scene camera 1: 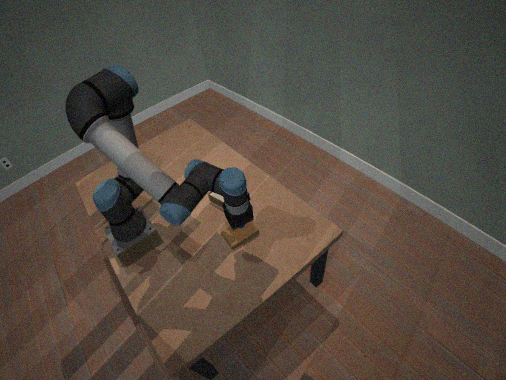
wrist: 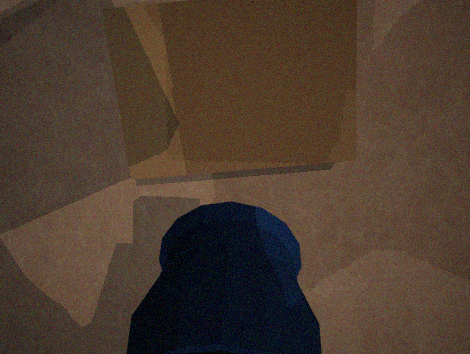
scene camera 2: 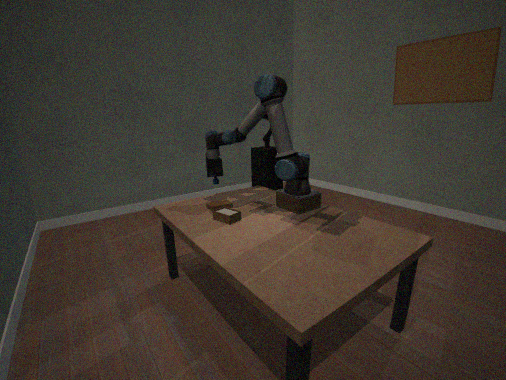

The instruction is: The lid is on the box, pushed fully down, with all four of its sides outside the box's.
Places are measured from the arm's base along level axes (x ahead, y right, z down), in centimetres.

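Pixels of known places: hand, its tool point: [wrist: 229, 263] [scene camera 2: 216, 184]; arm's base, origin of its link: [scene camera 1: 130, 227] [scene camera 2: 297, 191].
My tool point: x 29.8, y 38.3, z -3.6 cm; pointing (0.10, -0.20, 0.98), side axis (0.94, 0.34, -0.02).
Note:
Ahead of a thing's pixels: the offset from my tool point to its top centre. Level surfaces: height alone.
The lid @[dx +1.6, dy -4.4, dz +10.6 cm] [scene camera 1: 241, 235] [scene camera 2: 219, 204] [wrist: 265, 85] is a flat yellow-brown piece lying on the table, apart from the box. The box @[dx +11.1, dy -23.6, dz +8.5 cm] [scene camera 1: 216, 199] [scene camera 2: 223, 218] stands close by with brown walls and a pale surface showing at its top. In scene camera 1 the arm partly hides it; I cannot make it out in the wrist view. My gripper [scene camera 2: 216, 181] [wrist: 230, 215], a dark blue suction cup, points down above the table with nothing on it. In the wrist view the cup's tip shows beside the lid's near edge. In scene camera 1 the tool body hides the cup.
The wooden table @[dz +13.2 cm] [scene camera 1: 287, 200] [scene camera 2: 300, 270] bears both parts, near one end. The arm's base block [scene camera 1: 142, 250] [scene camera 2: 298, 201] stands on the table. A tall black object [scene camera 2: 263, 167] shows behind the arm. Strong shadows cross the table. An orange panel [scene camera 2: 447, 67] hangs on the wall.

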